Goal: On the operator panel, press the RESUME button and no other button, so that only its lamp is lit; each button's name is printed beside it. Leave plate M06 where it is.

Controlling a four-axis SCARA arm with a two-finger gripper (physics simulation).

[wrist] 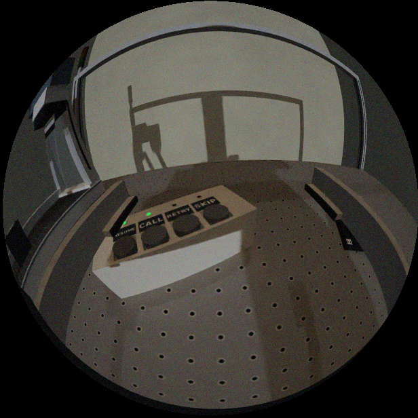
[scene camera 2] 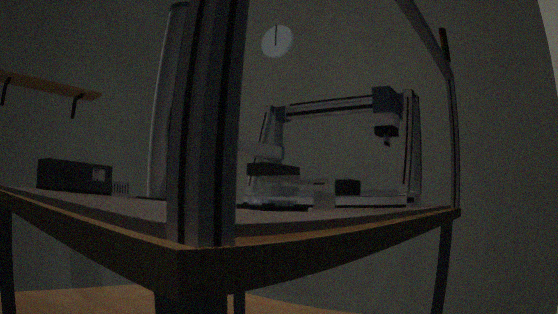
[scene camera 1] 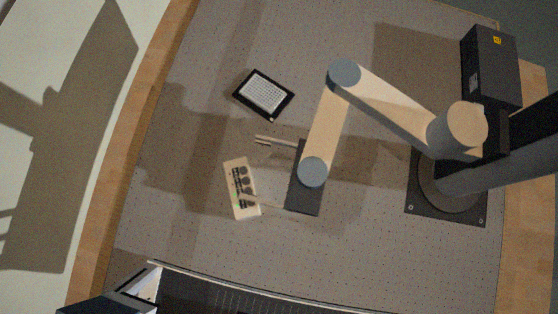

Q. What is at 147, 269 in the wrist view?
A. An operator panel.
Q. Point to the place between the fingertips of the gripper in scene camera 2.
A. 314, 180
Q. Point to an operator panel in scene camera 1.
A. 241, 210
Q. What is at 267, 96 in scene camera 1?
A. A plate M06.
